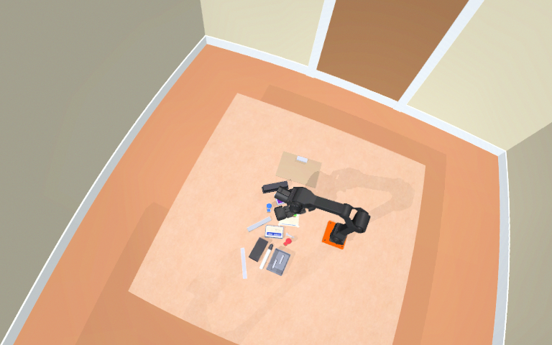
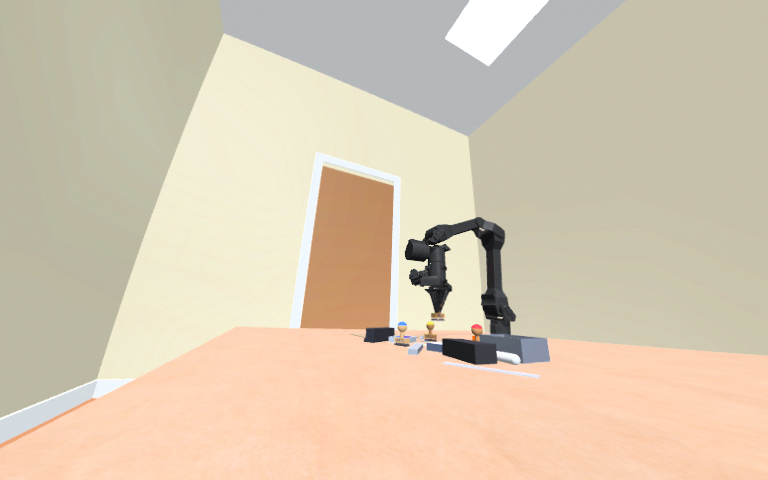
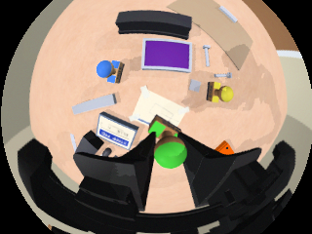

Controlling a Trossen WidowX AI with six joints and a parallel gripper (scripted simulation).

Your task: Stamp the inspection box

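My gripper tip is 1 cm to the right of the cream card and 9 cm above it. Also, from my gripper tip: blue-white box 5 cm ahead, 10 cm to the left, 8 cm below; yellow-knobbed stamp 5 cm behind, 11 cm to the right, 7 cm below; green-knobbed stamp right at my gripper tip.
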